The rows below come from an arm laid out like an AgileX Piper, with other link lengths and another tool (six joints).
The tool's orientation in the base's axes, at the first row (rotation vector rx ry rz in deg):
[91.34, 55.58, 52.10]
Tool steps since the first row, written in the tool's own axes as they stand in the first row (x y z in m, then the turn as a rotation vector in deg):
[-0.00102, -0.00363, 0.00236, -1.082, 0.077, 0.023]
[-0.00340, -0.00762, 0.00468, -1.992, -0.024, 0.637]
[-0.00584, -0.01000, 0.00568, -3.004, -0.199, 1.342]
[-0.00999, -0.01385, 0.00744, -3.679, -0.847, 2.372]
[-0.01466, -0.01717, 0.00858, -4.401, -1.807, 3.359]
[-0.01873, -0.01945, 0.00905, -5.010, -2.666, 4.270]
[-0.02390, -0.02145, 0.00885, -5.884, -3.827, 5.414]
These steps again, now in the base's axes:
[0.00120, -0.00122, -0.00410, -0.391, -1.012, -0.027]
[0.00178, -0.00362, -0.00867, -0.204, -2.055, -0.330]
[0.00138, -0.00584, -0.01142, 0.014, -3.214, -0.732]
[0.00078, -0.00968, -0.01590, 0.588, -4.108, -1.631]
[-0.00051, -0.01384, -0.01979, 1.059, -4.979, -2.829]
[-0.00201, -0.01738, -0.02247, 1.520, -5.735, -3.904]
[-0.00451, -0.02172, -0.02485, 2.044, -6.771, -5.344]

